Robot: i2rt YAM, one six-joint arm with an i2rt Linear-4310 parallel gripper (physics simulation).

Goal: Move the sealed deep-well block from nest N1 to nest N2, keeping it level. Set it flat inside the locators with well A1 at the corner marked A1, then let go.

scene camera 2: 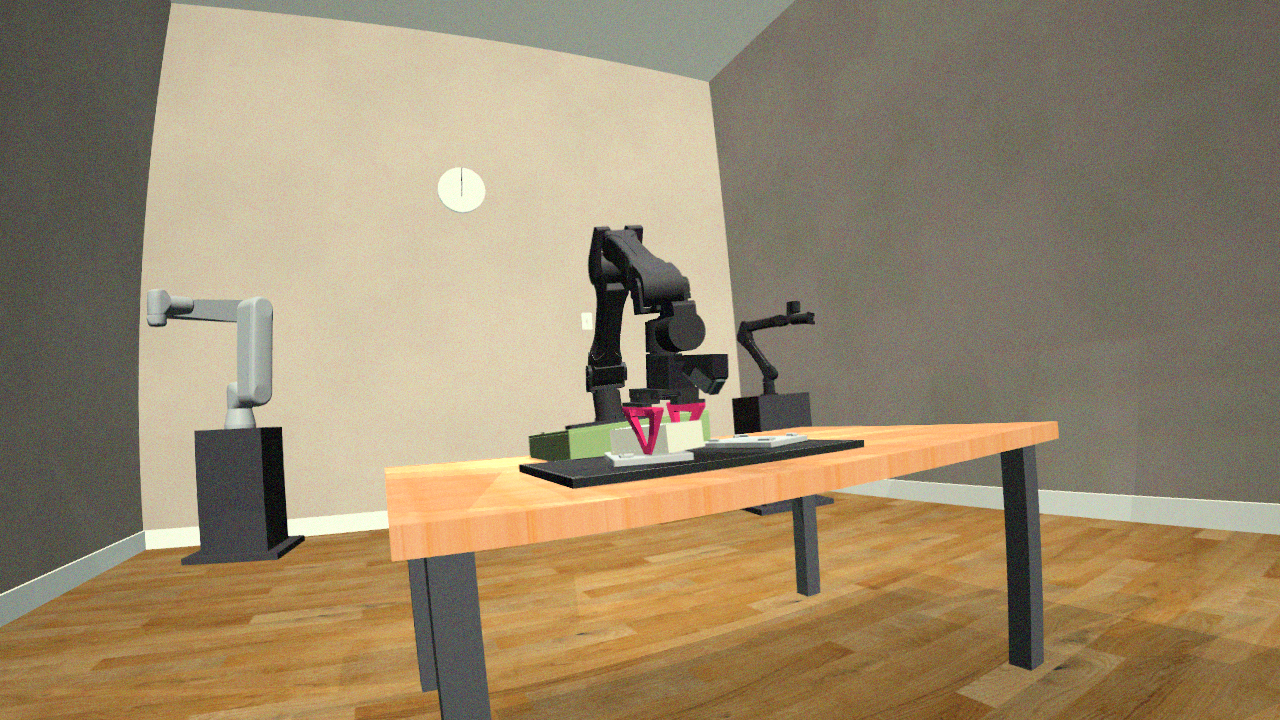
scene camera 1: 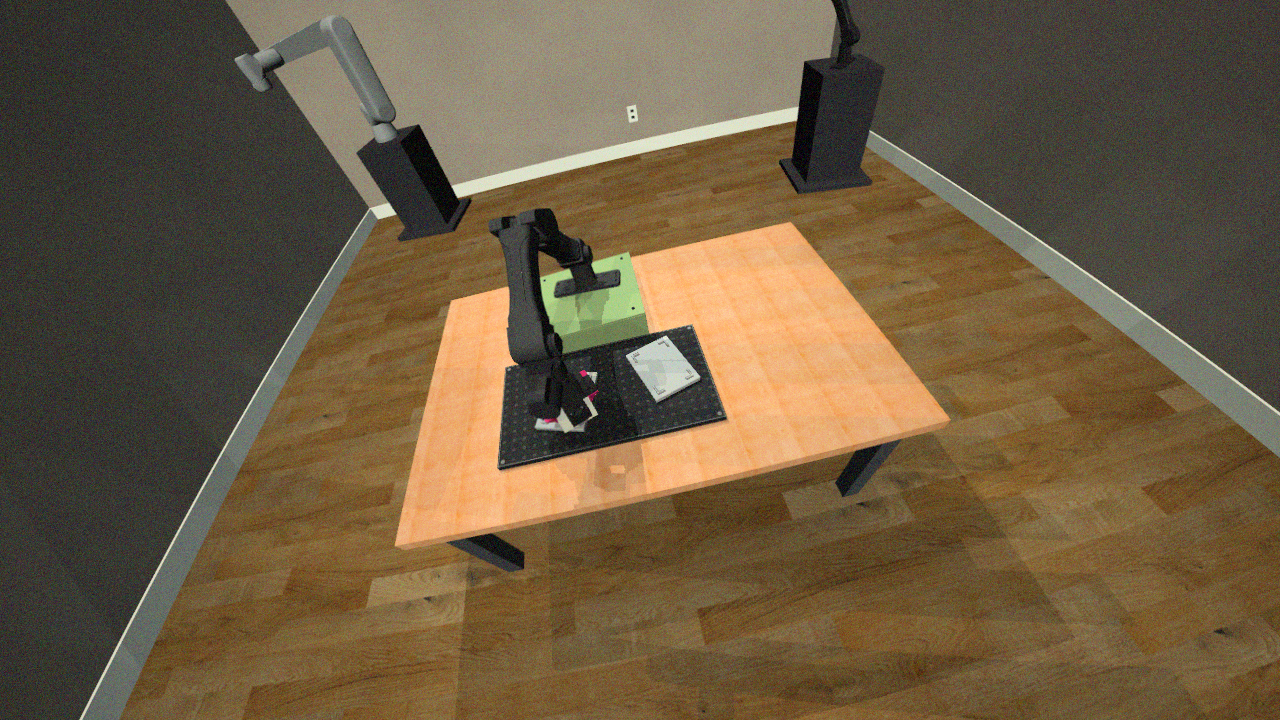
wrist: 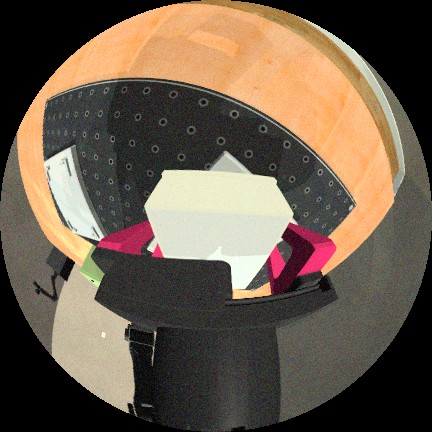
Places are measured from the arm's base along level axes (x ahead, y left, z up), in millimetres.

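Where they show: gripper, fingertip midpoint: [scene camera 2: 666, 450] [wrist: 216, 215]; arm's base, origin of the base link: [scene camera 1: 587, 284].
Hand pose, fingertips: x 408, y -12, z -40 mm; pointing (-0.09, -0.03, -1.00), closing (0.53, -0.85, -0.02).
Things, the pixels of their top centre, and the offset from my fingertips. Level surfaces: height alone.
- nest N1, middle of its top: [wrist: 215, 246] [scene camera 2: 645, 449] [scene camera 1: 566, 397] 23 mm right, 37 mm back, 3 mm up
- Nest N2, middle of its top: [wrist: 65, 204] [scene camera 2: 752, 435] [scene camera 1: 661, 364] 211 mm left, 107 mm back, 3 mm up
- black perforated board, middle of its top: [wrist: 144, 218] [scene camera 2: 690, 453] [scene camera 1: 603, 389] 65 mm left, 62 mm back, 14 mm down
- wooden table, its level: 27 mm down
The pale, cream-topped deep-well block [scene camera 1: 567, 421] [scene camera 2: 684, 436] [wrist: 220, 192] is low over nest N1 [scene camera 1: 546, 425] [scene camera 2: 648, 459] [wrist: 230, 163], the light plate at the left of the black board. It looks level in scene view 2 and turned relative to the plate in the wrist view. Whether it touches the plate is unclear. My gripper [scene camera 1: 569, 400] [scene camera 2: 665, 438] [wrist: 216, 215] is shut on the block, a pink finger on each side. Nest N2 [scene camera 1: 662, 369] [scene camera 2: 759, 440] [wrist: 71, 195] is a white plate with small corner locators and holds no block. The A1 marks are not readable.
The black perforated board [scene camera 1: 617, 429] [scene camera 2: 572, 480] [wrist: 160, 107] lies on the wooden table [scene camera 1: 760, 304]. The green base block [scene camera 1: 617, 304] [scene camera 2: 554, 443] of my arm stands behind it. Two other arms stand on dark pedestals [scene camera 1: 413, 183] [scene camera 1: 832, 125] away from the table.
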